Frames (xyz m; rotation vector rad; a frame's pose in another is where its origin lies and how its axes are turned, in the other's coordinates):
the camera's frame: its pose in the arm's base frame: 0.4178 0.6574 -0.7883 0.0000 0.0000 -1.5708
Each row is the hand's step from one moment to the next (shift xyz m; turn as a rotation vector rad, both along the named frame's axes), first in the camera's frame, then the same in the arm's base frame.
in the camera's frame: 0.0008 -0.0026 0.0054 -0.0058 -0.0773 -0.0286
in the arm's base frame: -0.0026 -0.0008 0.0054 -0.0773 0.0058 -0.0286
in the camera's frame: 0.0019 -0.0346 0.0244 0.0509 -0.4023 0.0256
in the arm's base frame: -0.0346 -0.0019 0.0244 -0.4023 -0.0509 0.0256
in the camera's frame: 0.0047 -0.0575 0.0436 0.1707 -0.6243 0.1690
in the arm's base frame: -0.0575 -0.0047 0.0436 -0.6243 -0.1707 0.1690
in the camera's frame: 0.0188 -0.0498 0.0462 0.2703 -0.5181 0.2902
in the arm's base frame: -0.0498 -0.0188 0.0462 -0.5181 -0.2703 0.2902
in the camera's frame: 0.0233 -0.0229 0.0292 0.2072 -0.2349 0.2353
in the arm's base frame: -0.0229 -0.0233 0.0292 -0.2349 -0.2072 0.2353
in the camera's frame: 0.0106 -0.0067 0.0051 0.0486 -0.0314 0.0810
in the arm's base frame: -0.0067 -0.0106 0.0051 -0.0314 -0.0486 0.0810
